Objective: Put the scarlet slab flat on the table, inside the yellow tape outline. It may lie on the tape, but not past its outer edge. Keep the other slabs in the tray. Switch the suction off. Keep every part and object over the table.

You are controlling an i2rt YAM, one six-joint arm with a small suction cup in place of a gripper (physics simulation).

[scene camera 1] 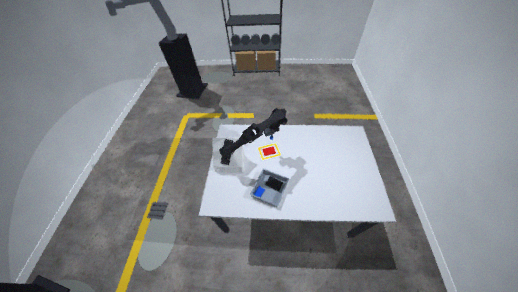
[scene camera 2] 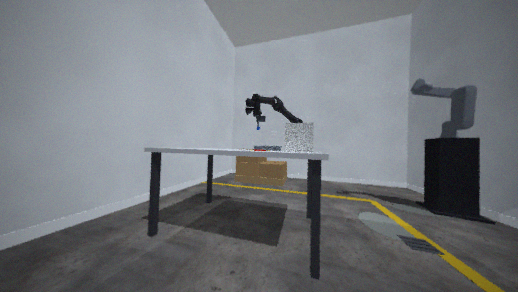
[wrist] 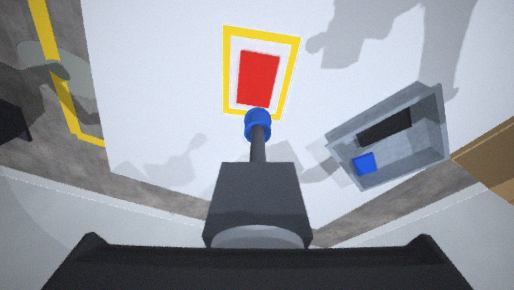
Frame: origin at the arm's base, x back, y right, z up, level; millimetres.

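Seen in the pictures: hand at its tool point: (scene camera 1: 271, 138) (scene camera 2: 258, 129) (wrist: 257, 120); arm's base at its link origin: (scene camera 1: 227, 151) (scene camera 2: 299, 132).
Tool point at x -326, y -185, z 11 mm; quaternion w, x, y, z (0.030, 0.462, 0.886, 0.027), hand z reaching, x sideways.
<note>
Offsets run from my tool point to a thing's top centre. Level surfaces: height alone.
The scarlet slab @(dy +3, dx +20, dz -176 mm) (scene camera 1: 269, 151) (scene camera 2: 260, 150) (wrist: 257, 79) lies flat on the table, inside the yellow tape outline (scene camera 1: 261, 153) (wrist: 226, 70), with white table showing between it and the tape on all sides in the wrist view. My suction cup (scene camera 1: 271, 137) (scene camera 2: 258, 128) (wrist: 257, 122), blue, hangs well above the table, apart from the slab, and carries nothing. The grey tray @(dy +357, dx -48, dz -136 mm) (scene camera 1: 265, 202) (scene camera 2: 272, 148) (wrist: 385, 107) holds a blue slab @(dy +402, dx +28, dz -174 mm) (scene camera 1: 259, 191) (wrist: 364, 164) and a black slab @(dy +309, dx -74, dz -174 mm) (scene camera 1: 274, 183) (wrist: 385, 127).
The white table @(dz -186 mm) (scene camera 1: 330, 165) carries the arm's pale base block (scene camera 2: 299, 137) near one end. A shelf rack (scene camera 1: 254, 19) and a black pedestal (scene camera 1: 182, 65) (scene camera 2: 451, 175) with a grey arm stand away from the table. Cardboard boxes (scene camera 2: 251, 170) show beyond the table.
</note>
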